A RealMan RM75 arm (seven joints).
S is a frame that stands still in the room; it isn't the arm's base.
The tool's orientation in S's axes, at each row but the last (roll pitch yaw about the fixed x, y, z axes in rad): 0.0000 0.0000 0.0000; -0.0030 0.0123 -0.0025; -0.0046 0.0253 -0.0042; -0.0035 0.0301 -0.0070; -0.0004 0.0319 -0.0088; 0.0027 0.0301 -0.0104; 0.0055 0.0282 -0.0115; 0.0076 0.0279 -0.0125
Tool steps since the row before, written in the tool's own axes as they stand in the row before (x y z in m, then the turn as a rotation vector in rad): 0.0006 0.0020 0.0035 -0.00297 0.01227 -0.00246; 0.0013 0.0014 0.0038 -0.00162 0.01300 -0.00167; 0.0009 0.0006 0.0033 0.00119 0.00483 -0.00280; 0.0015 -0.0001 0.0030 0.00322 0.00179 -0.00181; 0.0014 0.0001 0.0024 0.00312 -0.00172 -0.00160; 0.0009 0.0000 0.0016 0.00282 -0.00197 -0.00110; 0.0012 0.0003 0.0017 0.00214 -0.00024 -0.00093; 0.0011 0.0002 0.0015 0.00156 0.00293 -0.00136
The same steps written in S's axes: 0.0006 0.0020 0.0035 -0.00297 0.01227 -0.00246; 0.0014 0.0014 0.0038 -0.00161 0.01300 -0.00169; 0.0010 0.0006 0.0033 0.00114 0.00481 -0.00285; 0.0016 -0.0001 0.0030 0.00318 0.00176 -0.00191; 0.0015 0.0001 0.0024 0.00305 -0.00175 -0.00170; 0.0009 0.0000 0.0016 0.00276 -0.00200 -0.00119; 0.0013 0.0003 0.0017 0.00211 -0.00026 -0.00099; 0.0011 0.0002 0.0015 0.00156 0.00292 -0.00138
